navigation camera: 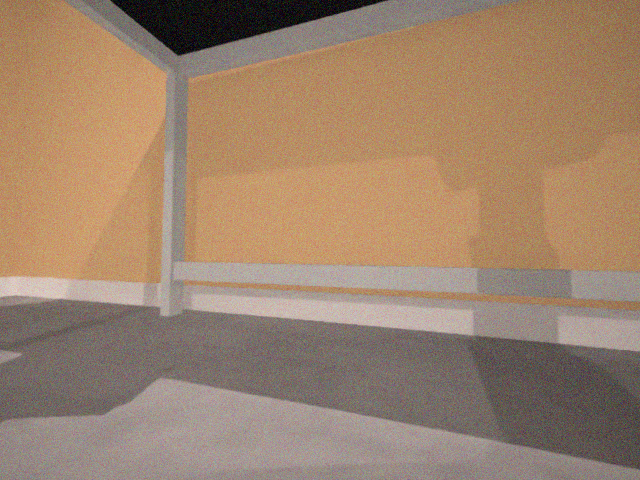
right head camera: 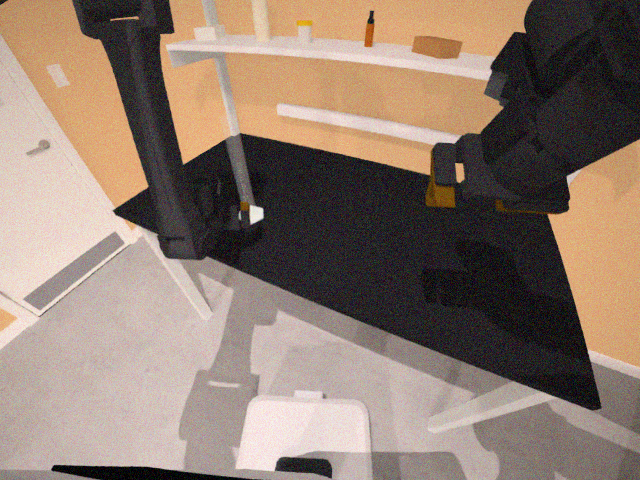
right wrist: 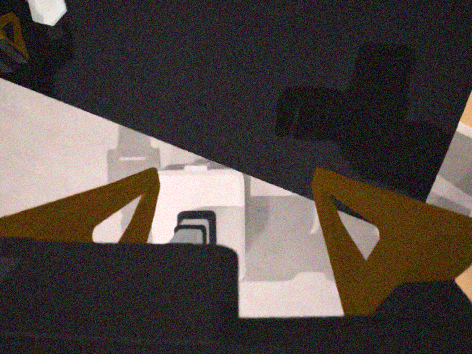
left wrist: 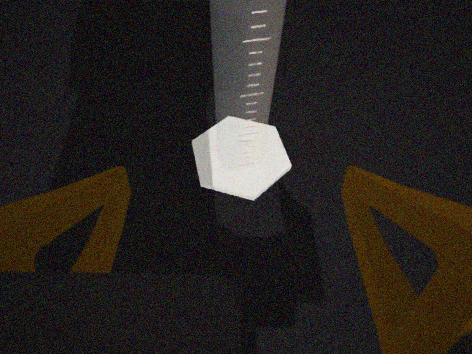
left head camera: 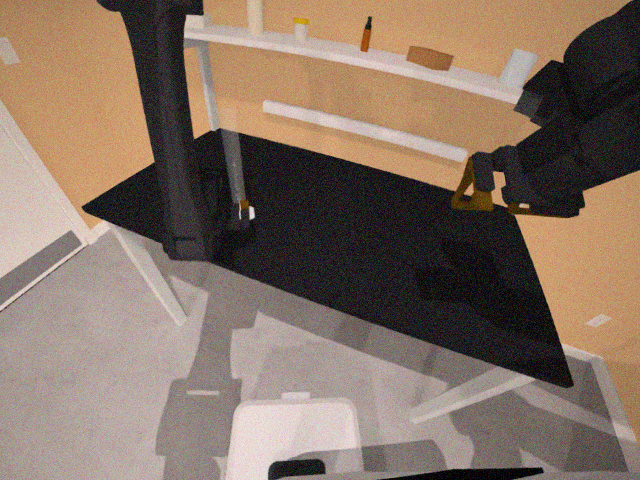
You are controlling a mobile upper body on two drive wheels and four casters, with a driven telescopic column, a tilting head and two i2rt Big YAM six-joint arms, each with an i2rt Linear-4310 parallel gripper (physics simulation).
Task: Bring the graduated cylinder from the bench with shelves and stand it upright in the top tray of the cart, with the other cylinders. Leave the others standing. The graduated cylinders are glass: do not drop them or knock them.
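Places are measured from the left arm's base along level axes (x ahead, y left, z up), in millimetres.
Where they show: left gripper, fingertip midpoint: [right head camera: 232,206] [left wrist: 236,178]; right gripper, fingertip midpoint: [right head camera: 462,203] [right wrist: 235,176] [left head camera: 481,206].
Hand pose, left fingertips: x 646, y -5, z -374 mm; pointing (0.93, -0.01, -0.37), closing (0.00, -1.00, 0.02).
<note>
After its pixels a point has its place.
The clear graduated cylinder [left head camera: 235,165] @[y -20, x 729, z -301 mm] [right head camera: 241,173] @[y -21, x 729, z -316 mm] [left wrist: 245,75] @[y -11, x 727, z -384 mm] with a white hexagonal base stands upright at the left part of the black bench top [left head camera: 351,222] @[y -388, x 732, z -496 mm] [right head camera: 361,227] @[y -394, x 705, z -496 mm]. Its base [right wrist: 47,10] @[y -21, x 729, z -482 mm] also shows at the top left of the right wrist view. My left gripper [left head camera: 238,210] @[y -5, x 646, z -374 mm] [right head camera: 240,212] @[y -5, x 646, z -374 mm] [left wrist: 236,178] @[y -5, x 646, z -374 mm] is open beside the cylinder; in the left wrist view the base appears beyond and between its fingertips, with no finger seen touching it. One left finger is mostly hidden in the head views. My right gripper [left head camera: 500,206] [right head camera: 473,205] @[y -453, x 364, z -126 mm] [right wrist: 235,176] @[y -453, x 364, z -126 mm] is open and empty above the bench's right part. The cart and other cylinders do not show.
A white shelf [left head camera: 330,51] [right head camera: 336,50] behind the bench holds a yellow-lidded jar [left head camera: 300,29] @[y -182, x 1106, z -7 mm], an orange bottle [left head camera: 366,36] @[y -386, x 1047, z 3 mm], a brown box [left head camera: 430,57] @[y -552, x 914, z -12 mm] and other items. A white rail [left head camera: 361,129] @[y -458, x 1128, z -322 mm] runs below it. A door [right head camera: 46,206] @[y 1472, x 1143, z -804 mm] is at the left.
</note>
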